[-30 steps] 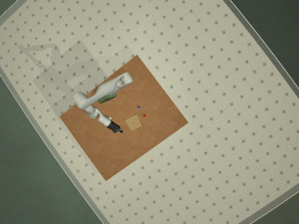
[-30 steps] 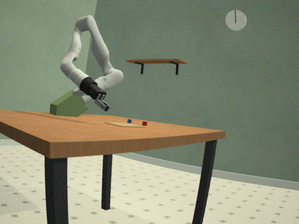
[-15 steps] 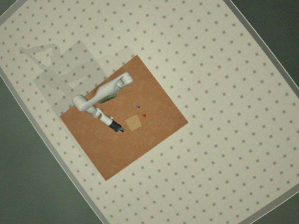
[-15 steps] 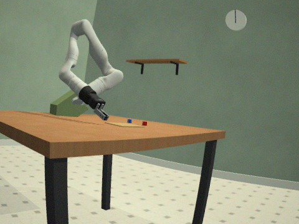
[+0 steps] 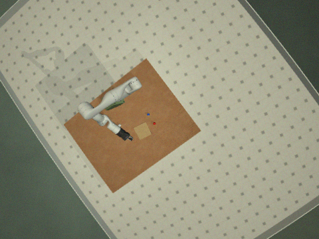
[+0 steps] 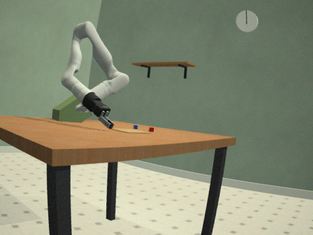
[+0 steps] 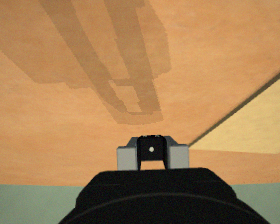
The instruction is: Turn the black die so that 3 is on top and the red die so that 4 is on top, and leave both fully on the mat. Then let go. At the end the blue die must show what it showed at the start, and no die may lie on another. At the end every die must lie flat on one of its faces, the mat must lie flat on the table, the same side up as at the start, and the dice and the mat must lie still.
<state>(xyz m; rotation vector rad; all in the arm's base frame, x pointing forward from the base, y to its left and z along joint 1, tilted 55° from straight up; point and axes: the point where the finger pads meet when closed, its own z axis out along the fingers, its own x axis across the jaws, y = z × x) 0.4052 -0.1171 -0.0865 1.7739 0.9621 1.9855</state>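
My gripper is now 10 mm short of the black die and 10 mm above it. Round my hand: tan mat 140 mm to the left, 30 mm below; blue die 280 mm to the left, 100 mm behind, 20 mm below; red die 280 mm to the left, 20 mm below, 10 mm ahead.
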